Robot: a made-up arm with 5 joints. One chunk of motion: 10 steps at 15 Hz.
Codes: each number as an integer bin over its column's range. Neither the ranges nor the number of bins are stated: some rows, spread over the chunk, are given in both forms.
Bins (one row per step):
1: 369 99 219 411 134
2: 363 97 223 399 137
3: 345 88 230 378 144
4: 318 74 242 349 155
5: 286 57 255 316 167
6: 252 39 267 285 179
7: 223 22 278 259 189
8: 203 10 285 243 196
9: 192 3 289 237 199
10: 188 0 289 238 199
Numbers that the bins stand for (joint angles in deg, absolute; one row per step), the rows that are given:
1: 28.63 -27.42 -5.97 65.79 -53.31
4: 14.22 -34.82 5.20 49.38 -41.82
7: -12.62 -50.22 22.67 25.56 -23.21
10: -22.51 -56.73 28.01 20.00 -17.74
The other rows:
2: 26.94 -28.02 -4.03 62.61 -51.67
3: 21.85 -30.68 -0.63 57.05 -47.84
5: 5.18 -39.86 11.51 40.65 -35.25
6: -4.43 -45.18 17.33 32.44 -28.68
8: -18.28 -53.77 26.07 21.33 -19.38
9: -21.38 -55.84 28.01 19.74 -17.74

